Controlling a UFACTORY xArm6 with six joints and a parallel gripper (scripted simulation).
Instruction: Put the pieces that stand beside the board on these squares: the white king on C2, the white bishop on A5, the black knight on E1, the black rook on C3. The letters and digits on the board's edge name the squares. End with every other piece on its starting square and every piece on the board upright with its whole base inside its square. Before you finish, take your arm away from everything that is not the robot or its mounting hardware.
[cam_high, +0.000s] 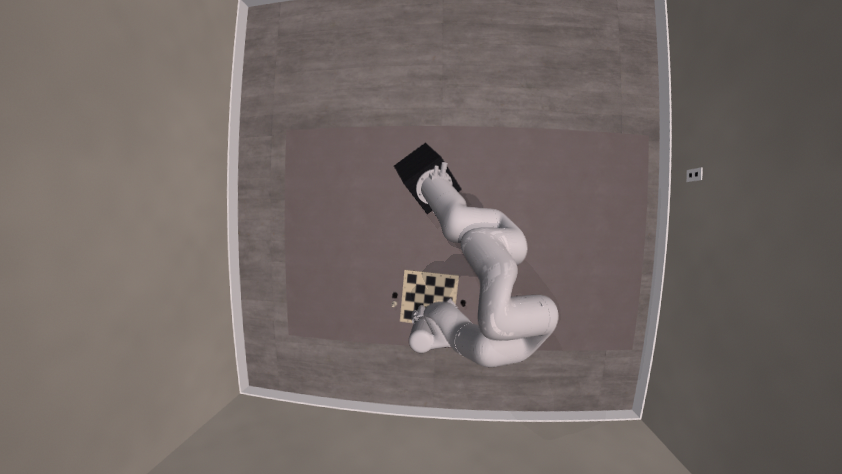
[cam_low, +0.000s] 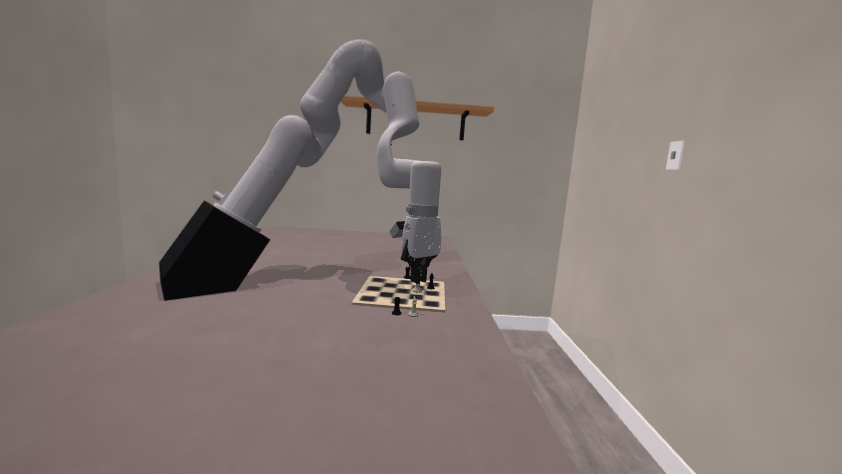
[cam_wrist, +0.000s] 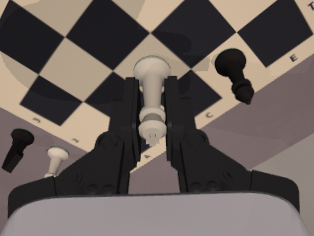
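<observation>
Right now the white king is 1 cm below my hand. The rest, counted from my hand: chessboard: 5 cm below, 4 cm behind; black piece: 14 cm to the right, 4 cm below, 2 cm behind; white bishop: 14 cm to the right, 3 cm below, 1 cm ahead.
</observation>
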